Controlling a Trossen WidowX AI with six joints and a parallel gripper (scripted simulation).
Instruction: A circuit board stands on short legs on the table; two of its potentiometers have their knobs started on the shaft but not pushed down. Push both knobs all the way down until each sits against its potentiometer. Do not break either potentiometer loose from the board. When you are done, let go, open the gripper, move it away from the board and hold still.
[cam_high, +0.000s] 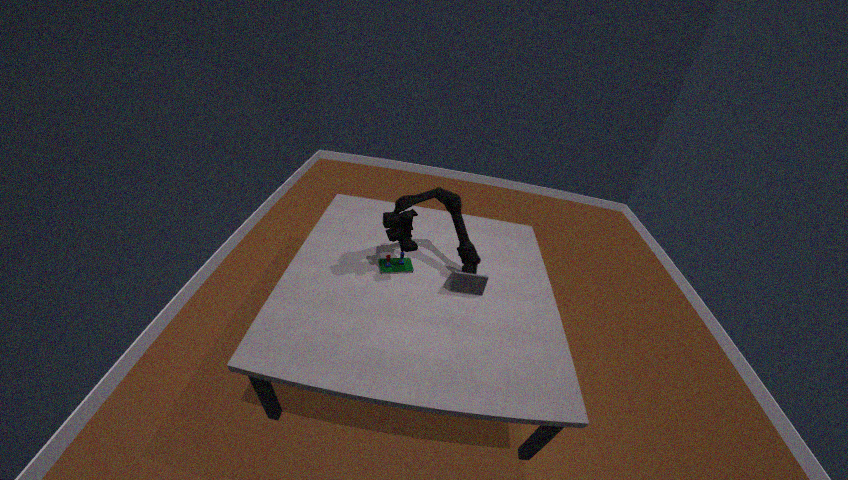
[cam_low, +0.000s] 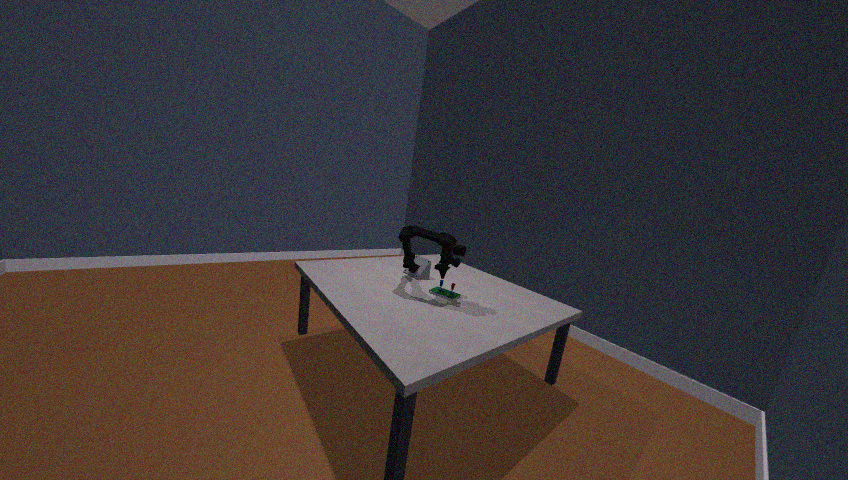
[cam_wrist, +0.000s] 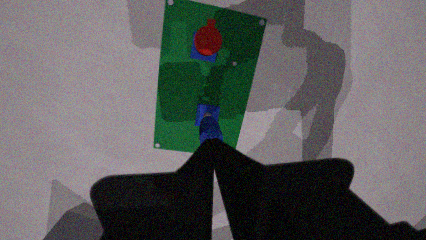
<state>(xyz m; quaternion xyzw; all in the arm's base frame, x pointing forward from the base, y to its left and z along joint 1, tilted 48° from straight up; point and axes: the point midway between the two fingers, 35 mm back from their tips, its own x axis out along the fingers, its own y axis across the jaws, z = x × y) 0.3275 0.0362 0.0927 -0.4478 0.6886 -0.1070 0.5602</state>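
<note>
My gripper tip is now 3 cm above the blue knob. The rest, counted from my gripper tip: red knob (6 cm ahead, 3 cm to the left, 3 cm below).
</note>
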